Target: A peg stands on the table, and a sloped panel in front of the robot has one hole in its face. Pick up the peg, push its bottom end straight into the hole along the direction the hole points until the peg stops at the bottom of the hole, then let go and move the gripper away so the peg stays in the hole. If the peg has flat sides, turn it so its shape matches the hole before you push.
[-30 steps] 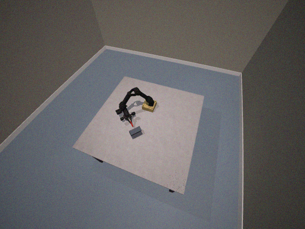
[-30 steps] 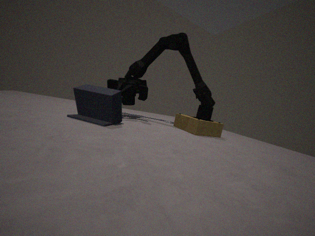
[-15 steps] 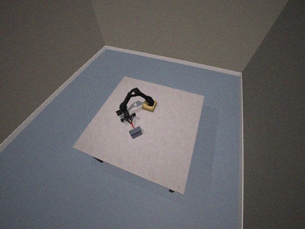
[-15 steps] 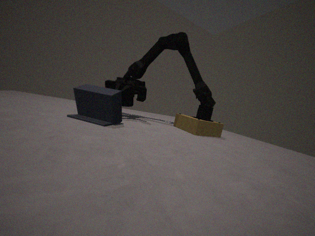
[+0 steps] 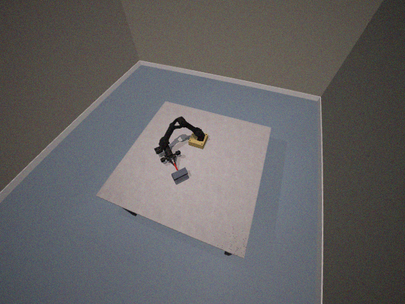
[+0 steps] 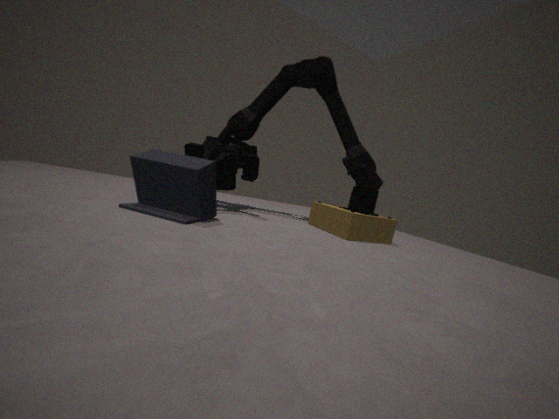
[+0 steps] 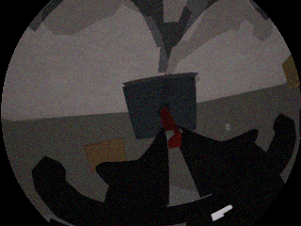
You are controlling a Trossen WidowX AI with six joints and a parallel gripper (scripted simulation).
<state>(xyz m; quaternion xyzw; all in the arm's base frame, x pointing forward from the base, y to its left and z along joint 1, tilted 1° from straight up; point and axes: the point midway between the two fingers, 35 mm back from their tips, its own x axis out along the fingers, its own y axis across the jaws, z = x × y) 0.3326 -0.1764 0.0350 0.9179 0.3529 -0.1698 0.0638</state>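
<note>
Right now the grey-blue sloped panel is 6 cm ahead of my gripper tip, 6 cm to the left of it and 4 cm below it. The rest, counted from my gripper tip: red peg right at my gripper tip.
</note>
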